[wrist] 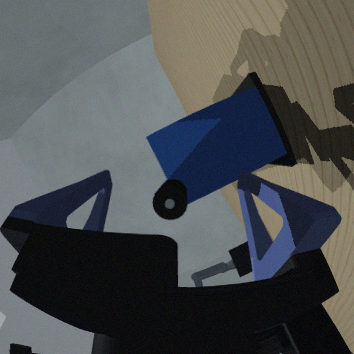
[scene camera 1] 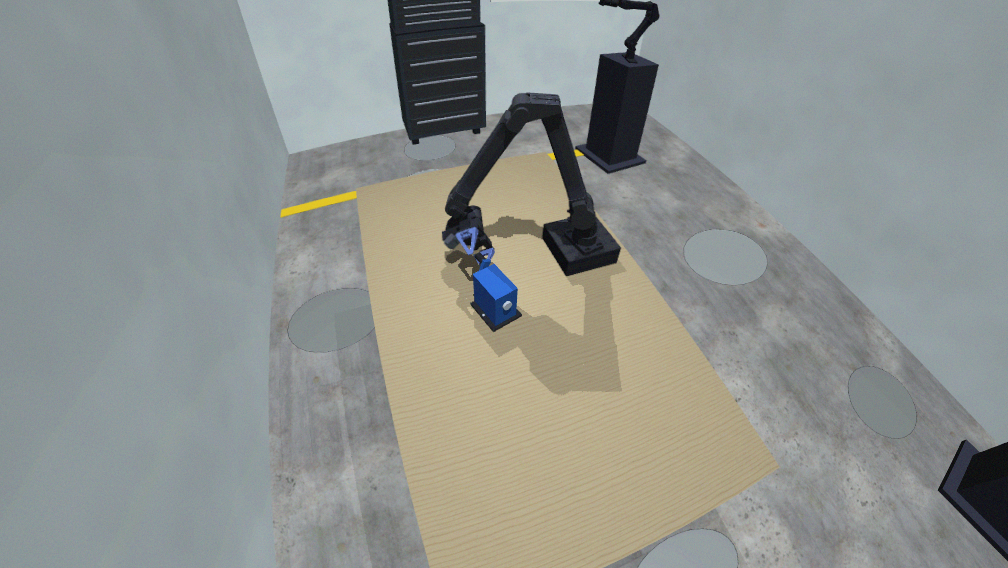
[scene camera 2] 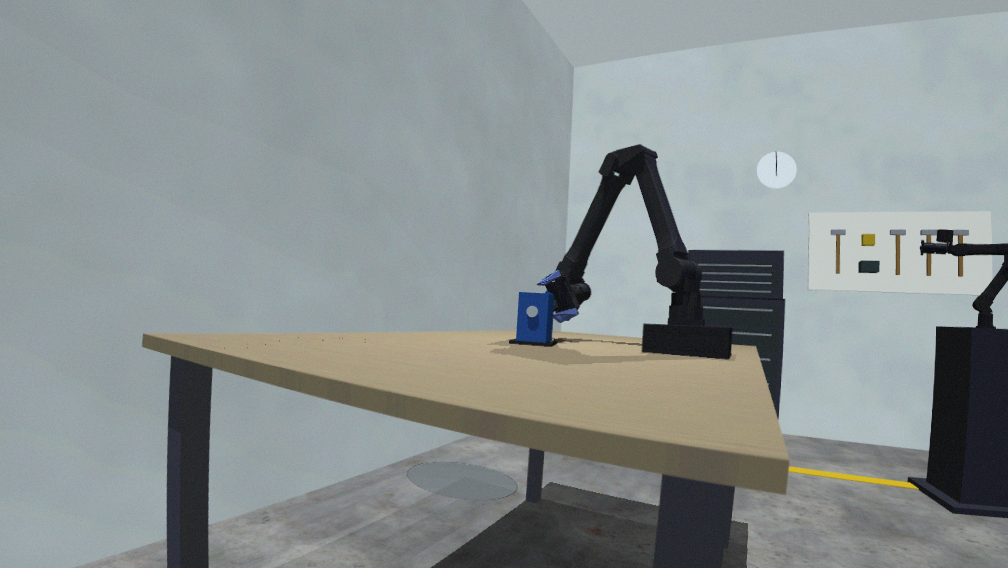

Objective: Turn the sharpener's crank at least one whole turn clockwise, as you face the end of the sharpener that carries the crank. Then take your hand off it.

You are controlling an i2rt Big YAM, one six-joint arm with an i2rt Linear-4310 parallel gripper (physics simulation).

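The blue sharpener (scene camera 1: pixel 493 285) (scene camera 2: pixel 523 331) (wrist: pixel 230 135) stands upright on its black base on the table. A round white disc (scene camera 1: pixel 507 305) (scene camera 2: pixel 532 311) is on the end facing the scene cameras. In the wrist view a round black knob with a grey centre (wrist: pixel 170 202), seen end-on, is at the sharpener's near top corner; the crank's arm behind it is hidden. My gripper (scene camera 1: pixel 478 255) (scene camera 2: pixel 553 299) (wrist: pixel 174 176) is open and empty at the end away from the white disc. The knob appears between the two fingers in the wrist view; whether either touches it, I cannot tell.
The wooden table (scene camera 1: pixel 536 451) (scene camera 2: pixel 423 373) (wrist: pixel 200 30) carries the arm's black base block (scene camera 1: pixel 581 254) (scene camera 2: pixel 686 340). A dark drawer cabinet (scene camera 1: pixel 440 84) (scene camera 2: pixel 740 271) and a black pedestal (scene camera 1: pixel 620 112) (scene camera 2: pixel 966 409) with a second arm stand off the table.
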